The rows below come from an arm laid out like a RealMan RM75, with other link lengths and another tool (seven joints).
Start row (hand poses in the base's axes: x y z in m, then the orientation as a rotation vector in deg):
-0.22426, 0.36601, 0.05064, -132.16, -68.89, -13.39
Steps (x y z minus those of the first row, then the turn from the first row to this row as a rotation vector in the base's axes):
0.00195, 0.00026, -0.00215, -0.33, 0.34, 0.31
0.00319, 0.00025, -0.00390, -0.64, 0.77, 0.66
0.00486, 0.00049, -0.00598, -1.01, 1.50, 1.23
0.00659, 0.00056, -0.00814, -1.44, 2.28, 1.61
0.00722, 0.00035, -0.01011, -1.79, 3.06, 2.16
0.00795, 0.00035, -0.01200, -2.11, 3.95, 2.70
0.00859, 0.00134, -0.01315, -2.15, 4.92, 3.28
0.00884, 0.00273, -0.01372, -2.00, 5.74, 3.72
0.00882, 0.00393, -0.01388, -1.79, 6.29, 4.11
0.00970, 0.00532, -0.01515, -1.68, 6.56, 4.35
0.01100, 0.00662, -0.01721, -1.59, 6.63, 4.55
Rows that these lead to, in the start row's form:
-0.22231, 0.36627, 0.04849, -132.19, -69.20, -12.70
-0.22107, 0.36626, 0.04674, -132.16, -69.50, -11.89
-0.21940, 0.36650, 0.04466, -131.98, -69.91, -10.62
-0.21767, 0.36657, 0.04250, -131.97, -70.11, -9.32
-0.21704, 0.36636, 0.04053, -131.77, -70.46, -8.01
-0.21631, 0.36636, 0.03864, -131.52, -70.73, -6.59
-0.21567, 0.36735, 0.03749, -130.98, -70.89, -5.23
-0.21542, 0.36874, 0.03692, -130.40, -70.89, -4.21
-0.21544, 0.36994, 0.03676, -129.86, -70.96, -3.56
-0.21456, 0.37133, 0.03549, -129.55, -71.04, -3.22
-0.21326, 0.37263, 0.03343, -129.33, -71.19, -3.12

